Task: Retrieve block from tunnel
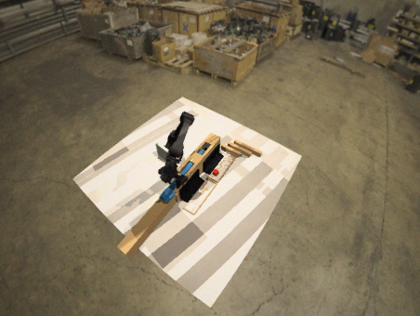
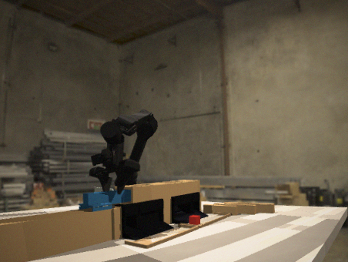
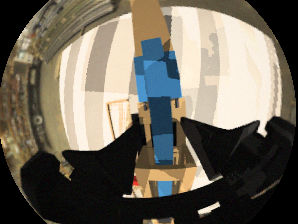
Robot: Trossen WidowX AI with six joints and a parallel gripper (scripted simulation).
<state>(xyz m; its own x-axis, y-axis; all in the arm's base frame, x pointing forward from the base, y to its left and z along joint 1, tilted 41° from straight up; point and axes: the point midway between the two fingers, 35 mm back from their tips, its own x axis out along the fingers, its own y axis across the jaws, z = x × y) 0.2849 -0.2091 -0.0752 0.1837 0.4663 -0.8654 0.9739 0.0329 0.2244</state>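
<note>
The red piece is 8 cm ahead of my gripper tip, 32 cm to the left of it and 12 cm below it. From my gripper tip the other things lie so: tan covered tunnel: 2 cm ahead, 4 cm to the left, 6 cm below.
</note>
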